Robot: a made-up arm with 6 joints. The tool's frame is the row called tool.
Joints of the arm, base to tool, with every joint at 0 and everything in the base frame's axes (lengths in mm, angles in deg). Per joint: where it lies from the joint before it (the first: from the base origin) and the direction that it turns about. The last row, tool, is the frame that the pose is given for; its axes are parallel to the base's.
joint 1: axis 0 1 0 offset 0 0 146
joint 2: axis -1 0 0 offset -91 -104 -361
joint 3: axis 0 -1 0 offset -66 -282 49
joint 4: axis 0 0 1 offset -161 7 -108
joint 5: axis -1 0 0 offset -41 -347 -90
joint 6: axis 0 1 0 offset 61 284 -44
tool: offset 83 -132 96
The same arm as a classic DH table. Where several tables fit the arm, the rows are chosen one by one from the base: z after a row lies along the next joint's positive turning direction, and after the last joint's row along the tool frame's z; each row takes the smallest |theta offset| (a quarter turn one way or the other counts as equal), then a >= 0, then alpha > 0; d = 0 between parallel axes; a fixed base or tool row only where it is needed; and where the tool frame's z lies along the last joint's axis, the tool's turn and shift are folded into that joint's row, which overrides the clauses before.
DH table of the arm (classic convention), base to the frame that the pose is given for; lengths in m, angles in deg. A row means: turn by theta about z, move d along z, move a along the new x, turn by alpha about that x. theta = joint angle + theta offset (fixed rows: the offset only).
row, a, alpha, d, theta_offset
base (fixed), 0, -90, 0.146, 0
joint 1, 0.361, -90, -0.104, 90
joint 2, -0.049, -90, 0.157, 0
joint 3, 0.161, 90, 0.275, -90
joint 4, 0.347, 90, -0.198, 90
joint 5, 0.044, 90, -0.02, -90
joint 6, 0.083, 90, 0.152, -90
tool (fixed), 0, 0, 0.096, 0

